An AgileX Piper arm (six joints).
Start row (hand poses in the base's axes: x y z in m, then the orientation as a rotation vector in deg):
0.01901 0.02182 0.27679 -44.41 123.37 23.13
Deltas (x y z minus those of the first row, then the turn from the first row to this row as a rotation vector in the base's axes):
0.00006 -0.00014 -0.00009 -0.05 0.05 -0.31
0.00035 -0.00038 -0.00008 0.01 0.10 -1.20
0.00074 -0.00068 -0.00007 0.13 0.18 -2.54
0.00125 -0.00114 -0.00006 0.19 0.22 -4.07
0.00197 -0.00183 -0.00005 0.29 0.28 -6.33
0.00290 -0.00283 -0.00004 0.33 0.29 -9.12
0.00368 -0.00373 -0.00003 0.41 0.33 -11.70
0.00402 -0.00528 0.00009 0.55 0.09 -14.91
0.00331 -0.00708 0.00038 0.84 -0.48 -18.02
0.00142 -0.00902 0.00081 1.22 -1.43 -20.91
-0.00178 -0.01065 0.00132 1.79 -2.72 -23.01
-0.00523 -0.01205 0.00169 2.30 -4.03 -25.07
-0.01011 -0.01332 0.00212 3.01 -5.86 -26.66
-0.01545 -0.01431 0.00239 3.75 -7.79 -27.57
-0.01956 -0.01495 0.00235 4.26 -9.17 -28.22
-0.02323 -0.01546 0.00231 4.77 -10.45 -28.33
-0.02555 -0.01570 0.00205 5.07 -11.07 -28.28
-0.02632 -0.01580 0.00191 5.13 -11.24 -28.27
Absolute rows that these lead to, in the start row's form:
0.01907 0.02168 0.27670 -44.09 123.53 22.94
0.01936 0.02144 0.27671 -43.07 123.82 22.56
0.01975 0.02114 0.27672 -41.52 124.25 22.03
0.02026 0.02068 0.27673 -39.78 124.69 21.31
0.02098 0.01999 0.27674 -37.21 125.31 20.26
0.02191 0.01899 0.27675 -34.08 125.99 18.85
0.02269 0.01809 0.27676 -31.15 126.58 17.59
0.02303 0.01654 0.27688 -27.50 126.95 15.94
0.02232 0.01474 0.27717 -23.93 126.87 14.35
0.02043 0.01280 0.27760 -20.61 126.29 12.81
0.01723 0.01117 0.27811 -18.14 125.17 11.75
0.01378 0.00977 0.27848 -15.76 124.02 10.65
0.00890 0.00850 0.27891 -13.89 122.24 9.79
0.00356 0.00751 0.27918 -12.78 120.28 9.28
-0.00055 0.00687 0.27914 -12.00 118.88 8.89
-0.00422 0.00636 0.27910 -11.79 117.53 8.83
-0.00654 0.00612 0.27884 -11.78 116.85 8.90
-0.00731 0.00602 0.27870 -11.78 116.67 8.89

